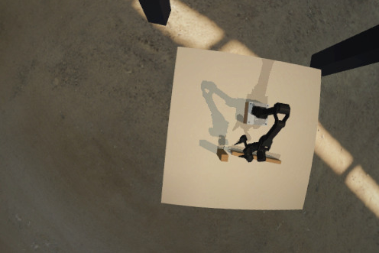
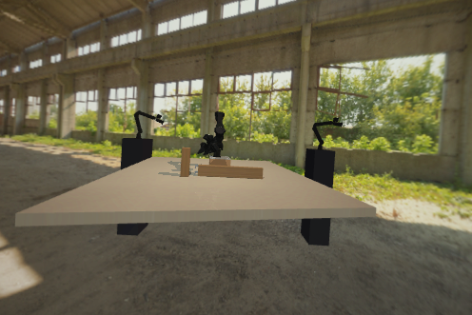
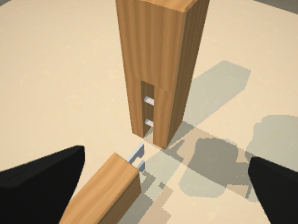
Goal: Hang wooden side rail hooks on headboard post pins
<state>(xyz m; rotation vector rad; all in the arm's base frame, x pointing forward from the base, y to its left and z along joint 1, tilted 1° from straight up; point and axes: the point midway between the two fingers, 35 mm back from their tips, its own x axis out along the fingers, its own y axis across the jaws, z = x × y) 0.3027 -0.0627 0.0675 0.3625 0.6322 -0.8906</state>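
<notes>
My gripper tip is 60 mm short of the headboard post, 80 mm to the left of it and 50 mm above it.
</notes>
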